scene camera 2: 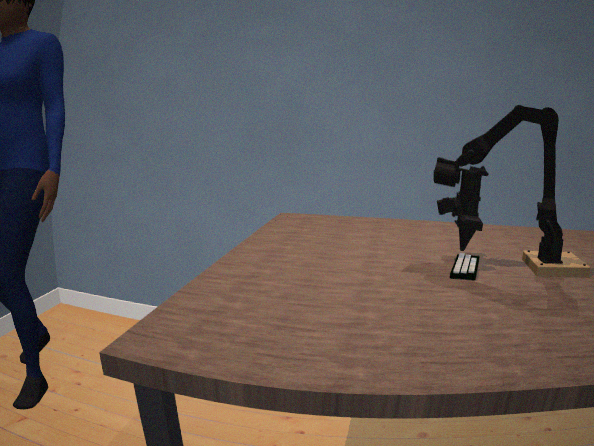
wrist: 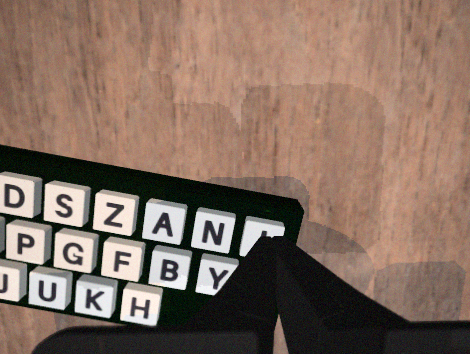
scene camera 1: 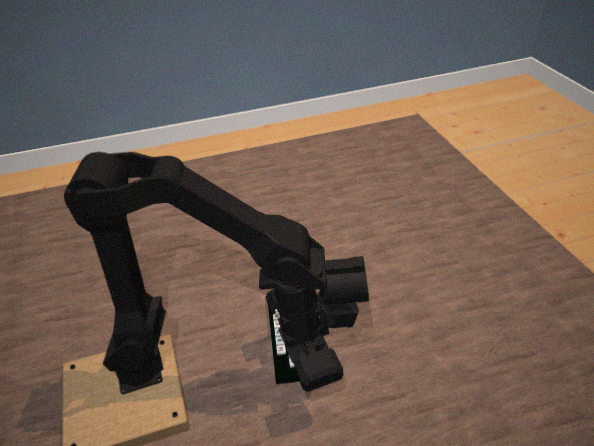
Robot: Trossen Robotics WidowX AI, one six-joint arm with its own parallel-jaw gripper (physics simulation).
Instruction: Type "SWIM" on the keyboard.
The pictures show: my gripper and a keyboard.
My gripper also shows in scene camera 2 and in the wrist view.
